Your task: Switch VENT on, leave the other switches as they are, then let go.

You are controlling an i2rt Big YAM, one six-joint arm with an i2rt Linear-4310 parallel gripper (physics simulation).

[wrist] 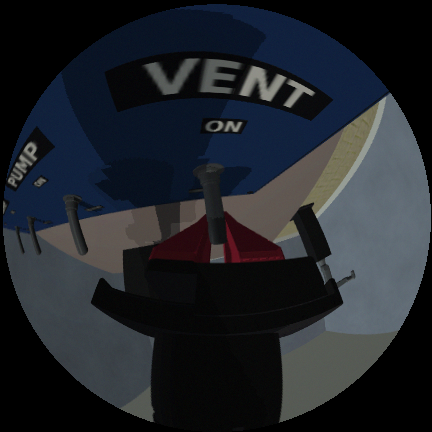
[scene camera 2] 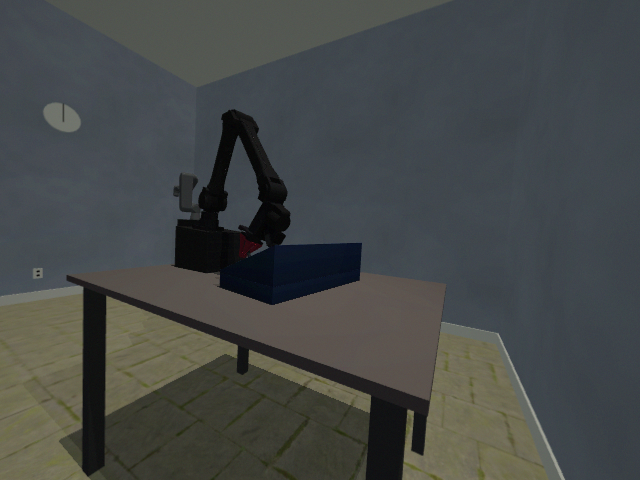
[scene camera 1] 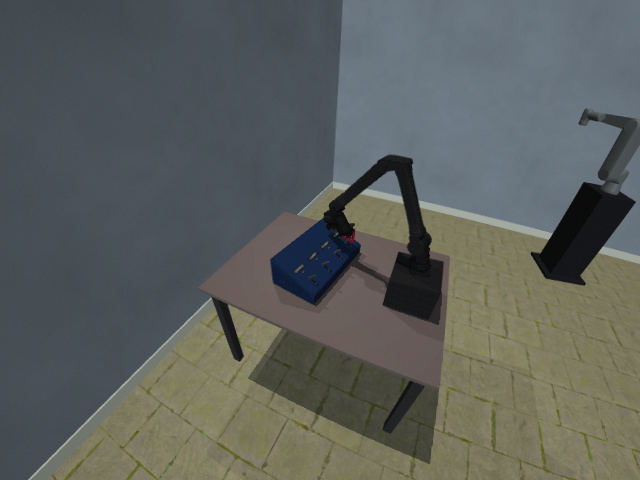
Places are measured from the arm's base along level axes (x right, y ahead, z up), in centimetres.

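Pixels of known places: gripper, between the fingertips: (wrist: 216, 217) (scene camera 2: 241, 257) (scene camera 1: 352, 242); arm's base, origin of its link: (scene camera 2: 208, 229) (scene camera 1: 418, 267).
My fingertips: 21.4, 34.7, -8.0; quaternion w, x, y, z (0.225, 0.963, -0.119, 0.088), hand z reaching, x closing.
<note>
For each thing: its top centre in the pictures, then the offset to it from my fingertips, as dx, dy, dz. "pt": a spot on its surface instead. Level surfaces: height alone.
- VENT lever, centre of its top: (wrist: 222, 239) +0.2, +3.2, +3.3
- label, a spot on its surface: (wrist: 223, 126) pt +1.9, +8.3, +0.4
- PUMP lever, centre of its top: (wrist: 72, 249) -11.4, +6.5, +2.6
- table, height of its surface: dz -10.2
The blue switch panel (scene camera 1: 297, 249) (scene camera 2: 315, 266) (wrist: 325, 65) slopes on the table. In the wrist view, the VENT lever (wrist: 212, 192) sticks out below the ON label (wrist: 223, 126), its tip pointing away from that label and toward my gripper. My gripper (scene camera 1: 352, 238) (scene camera 2: 248, 251) (wrist: 216, 217) has its red fingers closed around the lever's end, with a small gap between them where the lever sits. The lever hides part of the fingers. The PUMP lever (wrist: 76, 225) stands to the left, apart from the fingers. Panel and arm hide the VENT lever in scene camera 2.
More levers (wrist: 33, 236) stand in a row beyond PUMP. The black arm base block (scene camera 1: 412, 291) (scene camera 2: 206, 248) stands on the table (scene camera 1: 361, 330) (scene camera 2: 330, 330). A grey arm on a black pedestal (scene camera 1: 573, 232) stands away from the table. A wall is beyond the panel.
</note>
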